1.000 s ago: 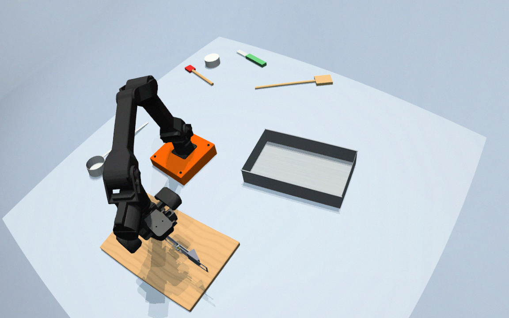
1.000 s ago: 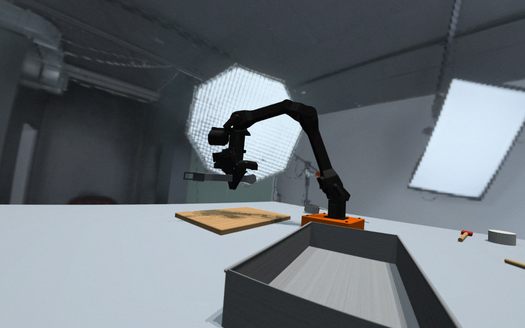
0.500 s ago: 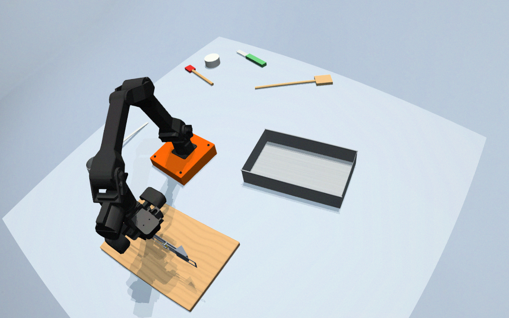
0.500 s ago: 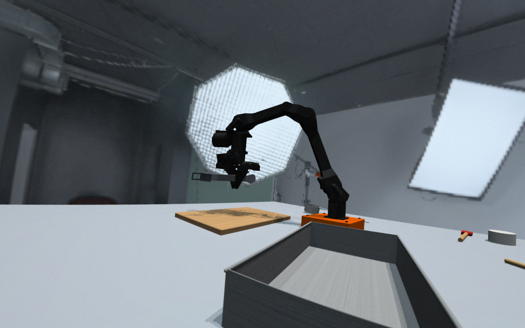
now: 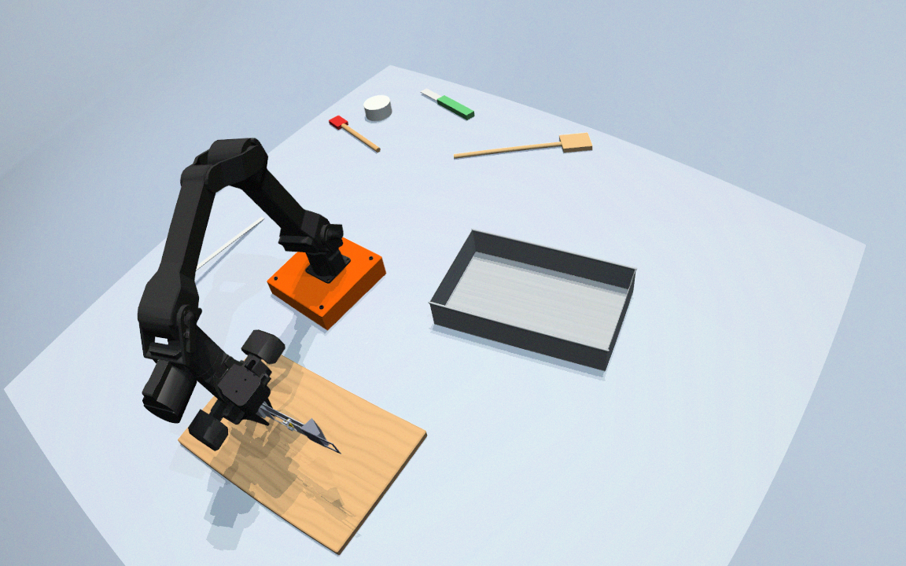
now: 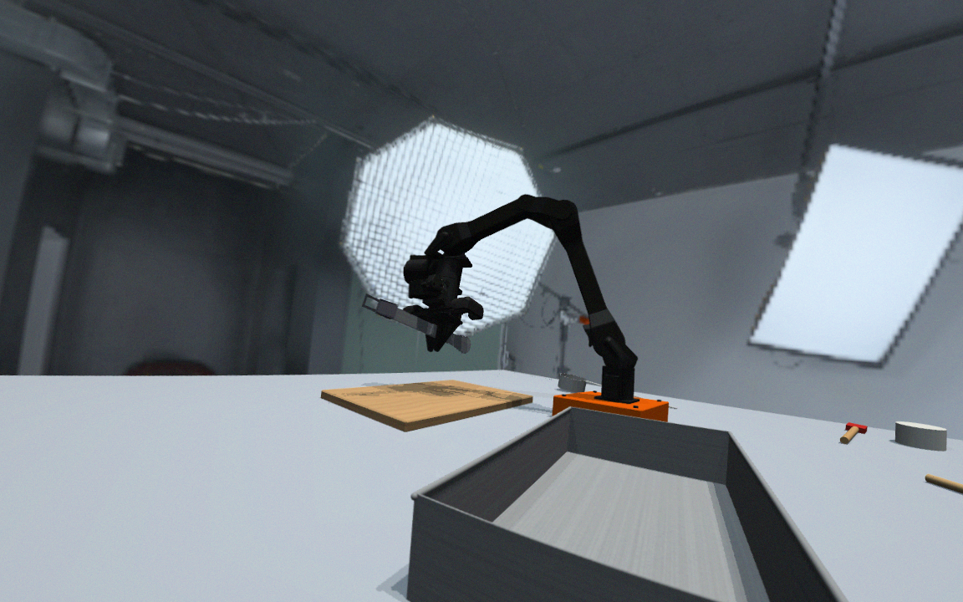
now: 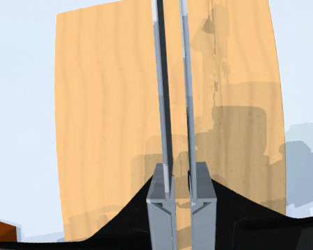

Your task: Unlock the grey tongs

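My gripper tip is 9 cm above the wooden board, 2 cm to the right of it and 1 cm past it. Round my gripper tip: white disc 77 cm to the left, 46 cm behind, 8 cm below; then dark roasting tin 44 cm to the left, 17 cm ahead, 7 cm below.
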